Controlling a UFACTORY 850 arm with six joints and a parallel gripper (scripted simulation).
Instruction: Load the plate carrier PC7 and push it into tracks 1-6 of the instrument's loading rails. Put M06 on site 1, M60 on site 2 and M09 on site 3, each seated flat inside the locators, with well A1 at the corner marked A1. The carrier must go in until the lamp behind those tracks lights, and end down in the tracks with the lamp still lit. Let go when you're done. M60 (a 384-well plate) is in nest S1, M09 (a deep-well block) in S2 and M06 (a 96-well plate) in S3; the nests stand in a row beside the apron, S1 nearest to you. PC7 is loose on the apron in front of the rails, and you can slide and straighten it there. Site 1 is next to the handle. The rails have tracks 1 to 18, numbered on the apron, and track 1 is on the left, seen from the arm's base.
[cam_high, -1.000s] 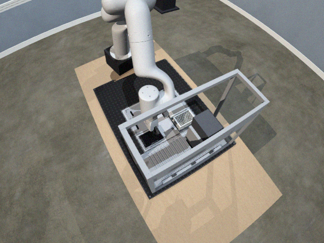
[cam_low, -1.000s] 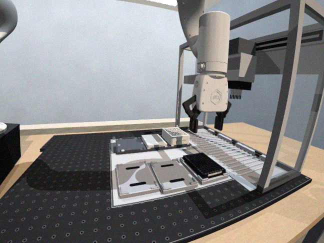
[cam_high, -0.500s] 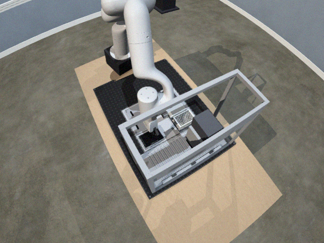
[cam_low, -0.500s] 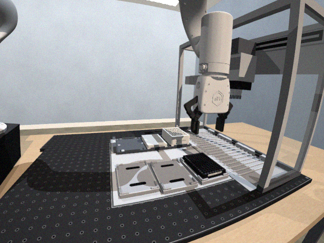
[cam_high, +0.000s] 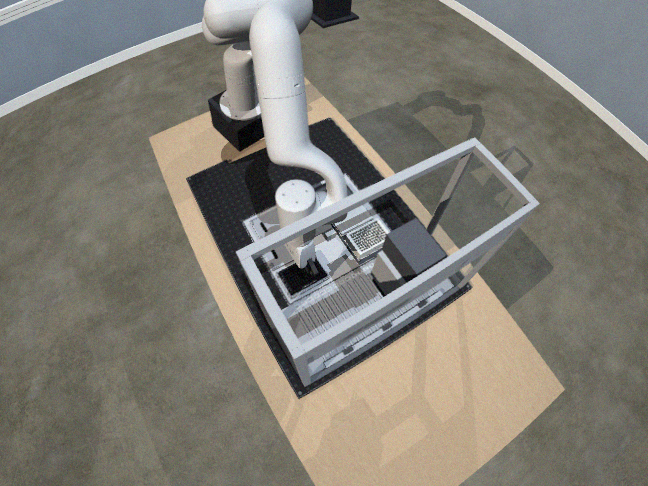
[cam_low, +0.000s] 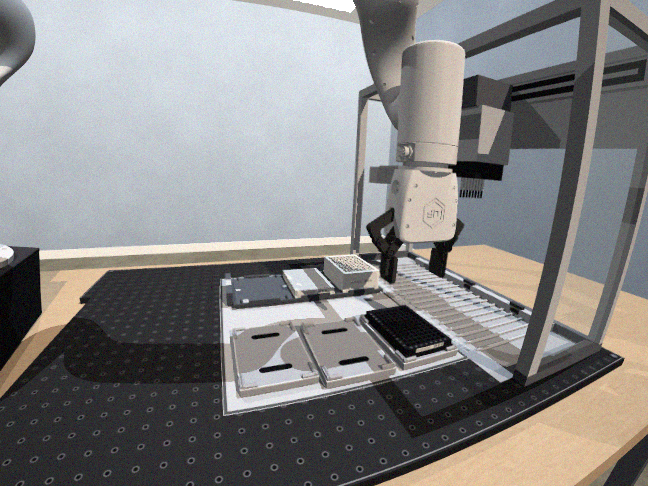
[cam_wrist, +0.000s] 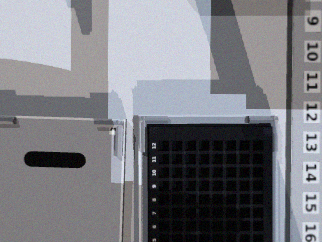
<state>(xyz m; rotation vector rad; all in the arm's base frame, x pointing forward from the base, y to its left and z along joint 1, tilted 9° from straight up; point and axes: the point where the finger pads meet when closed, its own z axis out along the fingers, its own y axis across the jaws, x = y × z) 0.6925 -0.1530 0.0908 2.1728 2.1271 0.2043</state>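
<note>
My gripper is now 10 cm above the black 96-well plate M06. The rest, counted from my hand: nest S1: 22 cm behind, 11 cm below, 2 cm to the left; white 96-well plate: 24 cm to the left, 9 cm below, 1 cm ahead; nest S2: 11 cm below, 11 cm behind.
</note>
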